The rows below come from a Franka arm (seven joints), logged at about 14 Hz.
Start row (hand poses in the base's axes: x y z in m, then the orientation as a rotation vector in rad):
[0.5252 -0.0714 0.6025 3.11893 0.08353 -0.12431]
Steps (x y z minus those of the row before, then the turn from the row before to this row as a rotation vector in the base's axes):
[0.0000 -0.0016 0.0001 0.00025 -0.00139 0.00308]
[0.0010 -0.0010 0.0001 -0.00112 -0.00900 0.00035]
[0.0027 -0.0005 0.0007 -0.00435 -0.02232 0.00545]
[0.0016 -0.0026 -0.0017 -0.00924 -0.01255 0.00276]
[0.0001 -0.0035 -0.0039 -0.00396 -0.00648 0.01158]
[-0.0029 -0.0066 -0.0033 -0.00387 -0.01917 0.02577]
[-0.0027 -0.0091 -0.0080 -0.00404 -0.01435 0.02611]
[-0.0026 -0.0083 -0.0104 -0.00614 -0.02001 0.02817]
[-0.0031 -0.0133 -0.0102 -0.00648 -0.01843 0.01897]
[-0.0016 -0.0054 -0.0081 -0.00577 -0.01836 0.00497]
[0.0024 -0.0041 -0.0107 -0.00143 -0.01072 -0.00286]
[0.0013 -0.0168 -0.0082 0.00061 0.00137 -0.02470]
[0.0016 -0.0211 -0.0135 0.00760 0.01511 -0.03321]
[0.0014 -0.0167 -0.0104 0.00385 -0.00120 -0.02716]
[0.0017 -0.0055 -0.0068 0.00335 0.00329 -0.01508]
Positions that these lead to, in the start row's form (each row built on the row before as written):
[0.5252 -0.0730 0.6026 3.11898 0.08833 -0.12209]
[0.5262 -0.0740 0.6027 3.11810 0.08863 -0.10805]
[0.5289 -0.0745 0.6034 3.11371 0.09637 -0.07323]
[0.5305 -0.0771 0.6017 3.10431 0.09977 -0.05392]
[0.5306 -0.0806 0.5978 3.09949 0.11730 -0.04368]
[0.5277 -0.0872 0.5945 3.09309 0.15631 -0.01338]
[0.5250 -0.0963 0.5865 3.08598 0.19585 0.00938]
[0.5224 -0.1046 0.5761 3.07544 0.23801 0.04063]
[0.5193 -0.1179 0.5659 3.06500 0.26586 0.06886]
[0.5177 -0.1233 0.5578 3.05646 0.27215 0.09626]
[0.5201 -0.1274 0.5471 3.05389 0.26705 0.11220]
[0.5214 -0.1442 0.5389 3.05690 0.22935 0.10877]
[0.5230 -0.1653 0.5254 3.06855 0.17942 0.08484]
[0.5244 -0.1820 0.5150 3.07372 0.13764 0.08571]
[0.5261 -0.1875 0.5082 3.07789 0.11459 0.08022]

